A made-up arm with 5 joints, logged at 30 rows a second.
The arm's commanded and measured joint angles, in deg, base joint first. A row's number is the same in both.
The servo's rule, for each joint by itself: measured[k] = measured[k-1] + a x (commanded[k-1-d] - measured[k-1]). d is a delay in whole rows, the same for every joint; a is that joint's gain. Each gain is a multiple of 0.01, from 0.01 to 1. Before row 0 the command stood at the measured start. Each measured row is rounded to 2 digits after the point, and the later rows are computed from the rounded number. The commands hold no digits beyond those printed.
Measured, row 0:
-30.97, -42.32, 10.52, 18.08, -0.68
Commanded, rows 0 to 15:
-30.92, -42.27, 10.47, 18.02, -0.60
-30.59, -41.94, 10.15, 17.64, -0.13
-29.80, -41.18, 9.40, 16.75, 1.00
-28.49, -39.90, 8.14, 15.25, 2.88
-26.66, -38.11, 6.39, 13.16, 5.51
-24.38, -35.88, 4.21, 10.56, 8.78
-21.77, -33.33, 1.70, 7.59, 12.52
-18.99, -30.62, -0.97, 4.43, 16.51
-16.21, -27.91, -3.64, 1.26, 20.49
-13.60, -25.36, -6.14, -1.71, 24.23
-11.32, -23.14, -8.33, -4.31, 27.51
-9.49, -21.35, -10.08, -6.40, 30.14
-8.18, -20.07, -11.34, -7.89, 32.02
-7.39, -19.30, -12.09, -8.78, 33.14
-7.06, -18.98, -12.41, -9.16, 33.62
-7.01, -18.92, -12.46, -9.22, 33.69
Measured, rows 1 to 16:
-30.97, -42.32, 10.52, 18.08, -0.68
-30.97, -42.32, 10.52, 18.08, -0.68
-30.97, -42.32, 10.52, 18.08, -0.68
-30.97, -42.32, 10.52, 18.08, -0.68
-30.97, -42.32, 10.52, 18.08, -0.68
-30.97, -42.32, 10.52, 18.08, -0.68
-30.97, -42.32, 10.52, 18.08, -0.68
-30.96, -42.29, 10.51, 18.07, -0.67
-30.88, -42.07, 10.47, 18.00, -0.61
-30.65, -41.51, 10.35, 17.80, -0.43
-30.20, -40.50, 10.11, 17.39, -0.07
-29.46, -38.99, 9.70, 16.71, 0.54
-28.39, -37.03, 9.10, 15.73, 1.45
-27.00, -34.70, 8.29, 14.43, 2.67
-25.32, -32.13, 7.27, 12.83, 4.19
-23.41, -29.47, 6.07, 10.98, 5.98
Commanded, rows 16 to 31:
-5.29, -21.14, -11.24, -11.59, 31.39
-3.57, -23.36, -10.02, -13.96, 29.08
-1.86, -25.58, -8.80, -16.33, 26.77
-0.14, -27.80, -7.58, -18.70, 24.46
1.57, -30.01, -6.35, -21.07, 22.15
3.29, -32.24, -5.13, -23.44, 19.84
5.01, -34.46, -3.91, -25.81, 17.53
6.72, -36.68, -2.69, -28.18, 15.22
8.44, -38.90, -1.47, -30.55, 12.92
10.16, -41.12, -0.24, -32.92, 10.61
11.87, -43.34, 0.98, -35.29, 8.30
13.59, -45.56, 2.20, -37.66, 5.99
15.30, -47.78, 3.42, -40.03, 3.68
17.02, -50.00, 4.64, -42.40, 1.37
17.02, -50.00, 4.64, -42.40, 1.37
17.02, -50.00, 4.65, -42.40, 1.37
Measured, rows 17 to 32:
-21.35, -26.88, 4.73, 8.95, 7.99
-19.24, -24.52, 3.29, 6.83, 10.14
-17.19, -22.52, 1.82, 4.71, 12.34
-15.30, -20.98, 0.37, 2.69, 14.50
-13.64, -19.92, -1.00, 0.85, 16.55
-12.26, -19.33, -2.26, -0.75, 18.43
-11.16, -19.07, -3.38, -2.11, 20.11
-9.93, -20.37, -4.24, -3.63, 21.35
-8.59, -22.25, -4.88, -5.28, 22.20
-7.18, -24.35, -5.31, -7.05, 22.70
-5.70, -26.52, -5.56, -8.91, 22.89
-4.17, -28.72, -5.65, -10.86, 22.81
-2.60, -30.94, -5.59, -12.87, 22.48
-1.00, -33.16, -5.41, -14.94, 21.94
0.62, -35.38, -5.11, -17.06, 21.20
2.26, -37.60, -4.71, -19.22, 20.29

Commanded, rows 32 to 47:
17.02, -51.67, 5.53, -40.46, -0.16
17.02, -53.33, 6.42, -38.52, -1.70
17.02, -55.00, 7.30, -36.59, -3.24
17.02, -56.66, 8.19, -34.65, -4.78
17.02, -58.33, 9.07, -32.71, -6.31
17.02, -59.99, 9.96, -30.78, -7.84
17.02, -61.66, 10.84, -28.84, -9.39
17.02, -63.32, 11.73, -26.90, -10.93
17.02, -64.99, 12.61, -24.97, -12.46
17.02, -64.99, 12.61, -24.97, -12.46
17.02, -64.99, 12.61, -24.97, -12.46
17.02, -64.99, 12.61, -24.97, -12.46
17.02, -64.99, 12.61, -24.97, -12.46
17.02, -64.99, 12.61, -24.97, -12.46
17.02, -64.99, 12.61, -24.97, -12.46
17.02, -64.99, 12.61, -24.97, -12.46
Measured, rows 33 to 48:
3.92, -39.82, -4.22, -21.41, 19.23
5.59, -42.04, -3.65, -23.63, 18.03
7.27, -44.26, -3.01, -25.87, 16.71
8.96, -46.48, -2.30, -28.14, 15.28
10.65, -48.70, -1.54, -30.42, 13.75
11.99, -49.52, -0.86, -32.34, 12.39
13.05, -49.82, -0.25, -33.95, 11.18
13.88, -50.99, 0.39, -34.99, 9.93
14.54, -52.46, 1.05, -35.55, 8.65
15.06, -54.06, 1.74, -35.72, 7.34
15.47, -55.70, 2.45, -35.55, 6.01
15.80, -57.36, 3.18, -35.10, 4.65
16.06, -59.02, 3.93, -34.41, 3.28
16.26, -60.68, 4.69, -33.52, 1.89
16.42, -62.34, 5.46, -32.46, 0.48
16.55, -64.01, 6.25, -31.26, -0.94

